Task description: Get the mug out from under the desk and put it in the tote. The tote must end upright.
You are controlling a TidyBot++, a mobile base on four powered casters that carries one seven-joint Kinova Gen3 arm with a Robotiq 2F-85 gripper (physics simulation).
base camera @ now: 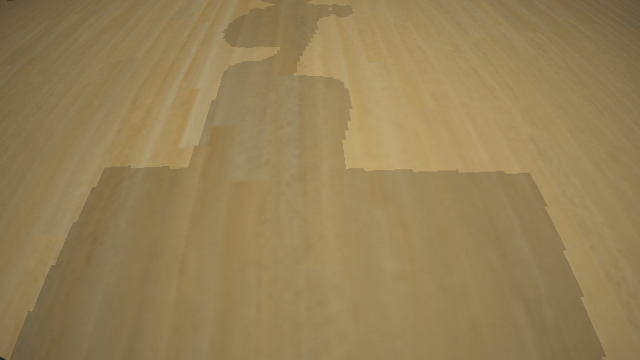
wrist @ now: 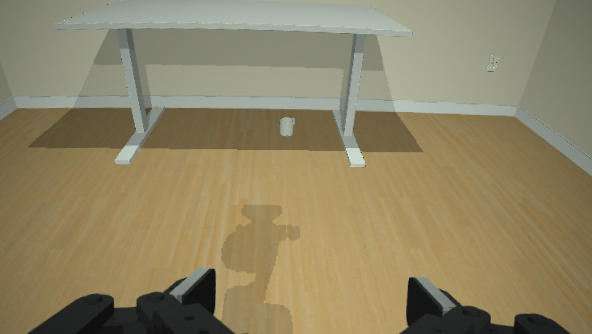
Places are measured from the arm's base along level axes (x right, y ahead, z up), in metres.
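Pixels of known places: gripper, between the fingertips: (wrist: 310, 295).
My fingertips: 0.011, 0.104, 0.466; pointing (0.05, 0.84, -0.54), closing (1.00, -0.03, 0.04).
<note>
Behind a point stands the place of what it marks, as x, y, z.
A small white mug (wrist: 286, 127) @(-0.064, 1.884, -0.335) stands upright on the floor under the desk, between its two legs and nearer the right one, in the wrist view. Its handle shows at its upper right. The white desk (wrist: 240, 17) @(-0.281, 1.645, 0.323) stands against the back wall. My gripper (wrist: 310, 295) @(0.011, 0.104, 0.466) is open and empty, at the bottom of the wrist view, well short of the desk and mug. The tote does not show in either view.
The desk's left foot (wrist: 131, 150) and right foot (wrist: 354, 152) reach forward along the floor on either side of the mug. A white baseboard (wrist: 240, 103) @(-0.405, 2.272, -0.359) runs along the wall behind. The robot's shadow lies on the wooden floor (base camera: 450, 110) @(0.181, 0.611, -0.397) (wrist: 425, 210) @(0.611, 1.238, -0.396).
</note>
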